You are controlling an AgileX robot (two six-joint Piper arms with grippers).
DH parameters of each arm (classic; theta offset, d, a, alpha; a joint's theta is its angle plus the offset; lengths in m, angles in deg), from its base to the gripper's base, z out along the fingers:
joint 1: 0 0.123 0 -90
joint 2: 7.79 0 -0.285 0
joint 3: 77.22 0 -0.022 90
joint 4: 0 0.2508 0 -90
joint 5: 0 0 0.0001 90
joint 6: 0 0.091 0 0
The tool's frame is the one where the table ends.
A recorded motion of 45 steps. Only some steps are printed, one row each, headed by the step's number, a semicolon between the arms.
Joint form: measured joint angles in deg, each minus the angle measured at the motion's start. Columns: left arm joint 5, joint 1, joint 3, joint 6, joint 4, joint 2; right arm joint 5, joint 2, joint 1, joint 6, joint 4, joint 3.
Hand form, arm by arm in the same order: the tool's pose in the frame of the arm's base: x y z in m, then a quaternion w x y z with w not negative. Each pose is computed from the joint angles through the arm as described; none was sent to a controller.
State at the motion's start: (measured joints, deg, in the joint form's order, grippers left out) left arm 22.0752 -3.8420 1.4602 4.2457 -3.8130 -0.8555; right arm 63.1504 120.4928 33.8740 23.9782 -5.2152 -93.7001
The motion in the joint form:
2: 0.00 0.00 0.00 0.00 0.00 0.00; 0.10 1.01 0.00 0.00 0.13 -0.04
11: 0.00 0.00 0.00 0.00 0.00 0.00; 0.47 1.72 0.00 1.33 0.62 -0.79
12: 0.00 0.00 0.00 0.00 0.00 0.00; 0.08 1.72 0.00 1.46 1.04 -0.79
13: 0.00 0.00 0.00 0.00 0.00 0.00; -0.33 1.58 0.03 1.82 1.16 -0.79
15: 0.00 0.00 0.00 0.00 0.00 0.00; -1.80 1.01 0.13 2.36 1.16 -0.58
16: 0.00 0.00 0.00 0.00 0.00 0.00; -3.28 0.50 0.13 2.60 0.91 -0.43
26: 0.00 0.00 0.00 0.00 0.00 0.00; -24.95 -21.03 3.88 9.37 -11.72 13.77
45: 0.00 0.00 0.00 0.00 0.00 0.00; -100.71 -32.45 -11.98 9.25 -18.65 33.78
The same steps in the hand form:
2: 0.0519 -0.0058 0.1709 0.58974 0.03944 0.80620 -0.02621; 0.3582 0.2318 0.1763 0.04982 -0.10462 0.99309 -0.01849
11: 0.0519 -0.0058 0.1709 0.58974 0.03944 0.80620 -0.02621; 0.3597 0.2336 0.1741 0.04565 -0.09120 0.99466 -0.01601
12: 0.0519 -0.0058 0.1709 0.58974 0.03944 0.80620 -0.02621; 0.3598 0.2344 0.1741 0.04696 -0.08867 0.99489 -0.01133
13: 0.0519 -0.0058 0.1709 0.58974 0.03944 0.80620 -0.02621; 0.3600 0.2351 0.1752 0.05066 -0.08543 0.99502 -0.00793
15: 0.0519 -0.0058 0.1709 0.58974 0.03944 0.80620 -0.02621; 0.3606 0.2364 0.1788 0.06441 -0.08187 0.99456 0.00049
16: 0.0519 -0.0058 0.1709 0.58974 0.03944 0.80620 -0.02621; 0.3619 0.2370 0.1823 0.07915 -0.08098 0.99354 0.00714
26: 0.0519 -0.0058 0.1709 0.58974 0.03944 0.80620 -0.02621; 0.3172 0.2249 0.2834 0.32872 -0.11653 0.93349 0.08342
45: 0.0519 -0.0058 0.1709 0.58974 0.03944 0.80620 -0.02621; 0.3206 0.1530 0.3464 0.70968 -0.13986 0.61630 0.31139

